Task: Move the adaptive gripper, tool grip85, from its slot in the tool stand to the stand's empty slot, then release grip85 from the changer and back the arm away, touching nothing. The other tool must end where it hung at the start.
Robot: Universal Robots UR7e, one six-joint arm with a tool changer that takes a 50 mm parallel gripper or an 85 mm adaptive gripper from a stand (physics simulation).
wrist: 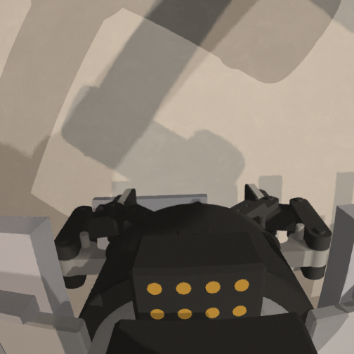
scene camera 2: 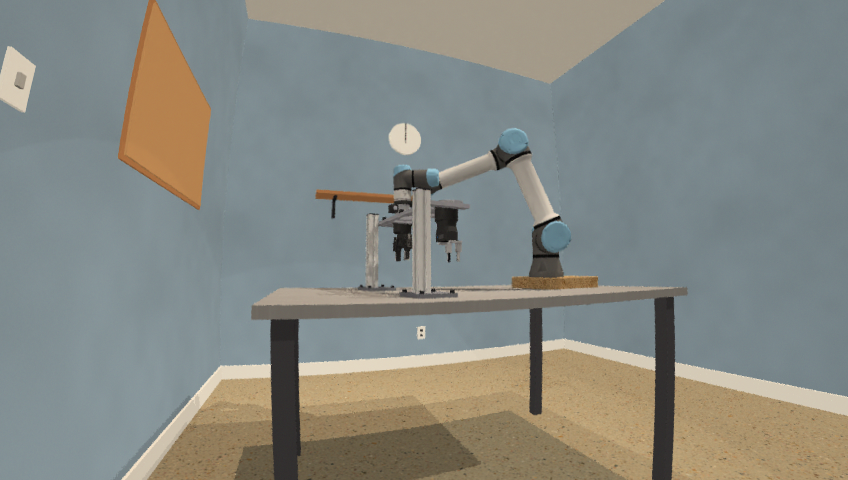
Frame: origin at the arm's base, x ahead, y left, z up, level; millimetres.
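Where they show: arm's base, origin of the base link: (scene camera 2: 546, 277).
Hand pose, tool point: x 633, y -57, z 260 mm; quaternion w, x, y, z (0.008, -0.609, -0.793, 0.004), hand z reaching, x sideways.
Observation:
Things, the pixels of their top centre, and the offset from my tool point. "spot": a spot on its surface instead.
- adaptive gripper grip85, middle of its top: (scene camera 2: 403, 218) dz -8, dx -3, dy -2 mm
- tool, middle of its top: (scene camera 2: 447, 201) dz -8, dx -99, dy +345 mm
- stand's second post, surface spot: (scene camera 2: 371, 252) spot: dz -154, dx +129, dy +5 mm
The adaptive gripper grip85 (scene camera 2: 402, 242) (wrist: 200, 220), black with linkage fingers, hangs upright in its stand slot, between two grey fork arms (wrist: 27, 265) (wrist: 345, 255). The arm's wrist is directly above it, with the changer down at its top; whether it is latched cannot be seen. The gripper (scene camera 2: 402, 255) (wrist: 190, 194) is open, its fingers apart and empty. The other tool (scene camera 2: 447, 226), a dark body with light fingers, hangs from the tool stand (scene camera 2: 421, 249) on the right in scene camera 2. The empty slot cannot be made out behind the front post.
The stand's second post (scene camera 2: 371, 252) is left of the front one. Both posts are bolted to the table (scene camera 2: 476, 304). The arm base is on a tan block (scene camera 2: 553, 283) at the right. An orange shelf (scene camera 2: 354, 196) with a black bracket is behind the stand.

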